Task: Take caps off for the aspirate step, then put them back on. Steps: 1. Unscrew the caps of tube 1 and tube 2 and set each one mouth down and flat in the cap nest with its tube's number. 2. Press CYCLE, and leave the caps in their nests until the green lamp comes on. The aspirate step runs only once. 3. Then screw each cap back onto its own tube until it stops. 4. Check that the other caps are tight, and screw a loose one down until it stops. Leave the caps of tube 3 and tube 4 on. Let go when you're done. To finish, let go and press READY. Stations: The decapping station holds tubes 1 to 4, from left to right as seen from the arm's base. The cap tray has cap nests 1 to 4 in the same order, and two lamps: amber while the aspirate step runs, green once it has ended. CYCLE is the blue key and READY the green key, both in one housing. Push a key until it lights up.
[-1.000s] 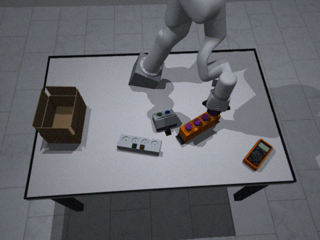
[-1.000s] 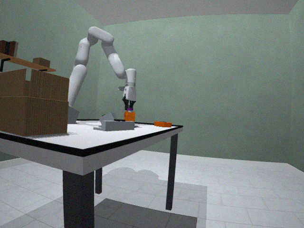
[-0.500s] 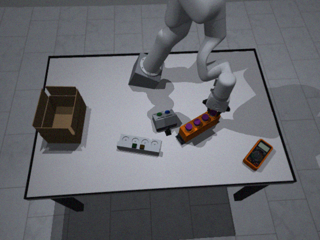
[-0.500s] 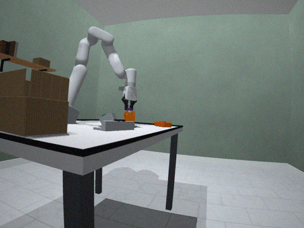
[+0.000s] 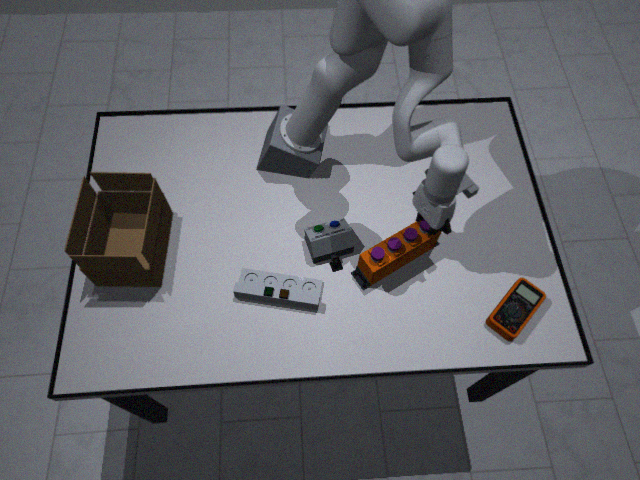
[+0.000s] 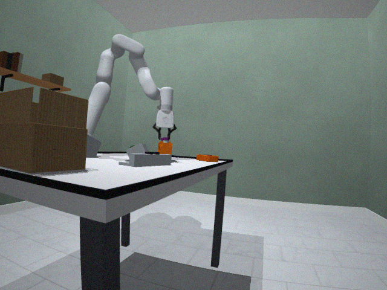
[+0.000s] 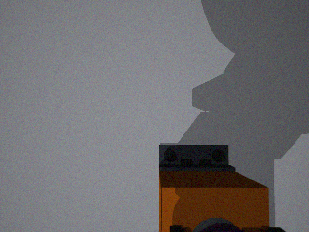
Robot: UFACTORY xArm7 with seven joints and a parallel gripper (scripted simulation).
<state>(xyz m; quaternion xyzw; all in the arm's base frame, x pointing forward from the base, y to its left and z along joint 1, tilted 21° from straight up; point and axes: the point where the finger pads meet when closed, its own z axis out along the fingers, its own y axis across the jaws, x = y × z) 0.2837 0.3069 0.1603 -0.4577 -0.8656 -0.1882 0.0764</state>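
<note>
The tube 1 lies 2 cm below my hand. The rest, counted from my hand: blue key (24 cm to the right, 6 cm below, 2 cm behind); then purple cap (4 cm to the right, 3 cm ahead, 2 cm below); then grey key housing (26 cm to the right, 8 cm below, 1 cm ahead).
</note>
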